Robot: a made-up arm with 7 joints.
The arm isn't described. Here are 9 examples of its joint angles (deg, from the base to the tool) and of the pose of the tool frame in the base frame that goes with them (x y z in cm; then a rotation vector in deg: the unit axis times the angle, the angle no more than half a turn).
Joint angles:
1: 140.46 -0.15 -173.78 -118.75 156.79 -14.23 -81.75
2: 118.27 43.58 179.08 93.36 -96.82 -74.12 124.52
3: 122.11 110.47 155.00 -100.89 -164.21 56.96 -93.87
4: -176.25 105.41 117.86 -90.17 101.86 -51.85 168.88
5: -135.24 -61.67 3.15 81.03 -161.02 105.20 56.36
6: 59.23 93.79 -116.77 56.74 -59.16 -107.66 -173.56
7: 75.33 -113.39 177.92 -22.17 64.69 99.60 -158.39
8: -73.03 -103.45 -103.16 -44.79 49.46 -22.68 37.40
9: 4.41 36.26 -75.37 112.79 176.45 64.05 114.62
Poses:
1: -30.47 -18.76 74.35 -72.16 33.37 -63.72
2: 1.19 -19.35 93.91 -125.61 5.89 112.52
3: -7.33 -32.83 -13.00 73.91 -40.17 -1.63
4: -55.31 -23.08 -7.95 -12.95 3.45 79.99
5: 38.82 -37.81 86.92 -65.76 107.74 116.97
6: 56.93 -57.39 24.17 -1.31 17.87 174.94
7: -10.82 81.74 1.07 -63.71 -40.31 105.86
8: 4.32 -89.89 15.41 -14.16 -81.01 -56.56
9: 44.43 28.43 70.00 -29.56 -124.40 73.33
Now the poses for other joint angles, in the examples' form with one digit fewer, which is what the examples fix.
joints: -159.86 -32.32 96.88 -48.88 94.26 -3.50 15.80
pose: 31.3 -41.8 105.3 -113.2 69.3 29.7
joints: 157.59 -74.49 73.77 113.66 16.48 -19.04 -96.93
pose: 26.0 50.9 53.1 100.7 -88.8 92.4
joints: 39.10 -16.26 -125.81 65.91 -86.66 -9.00 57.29
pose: -11.7 47.9 98.9 77.3 92.8 -76.6
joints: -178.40 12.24 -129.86 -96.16 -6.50 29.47 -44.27
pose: -37.0 31.5 85.5 112.9 -10.6 59.4
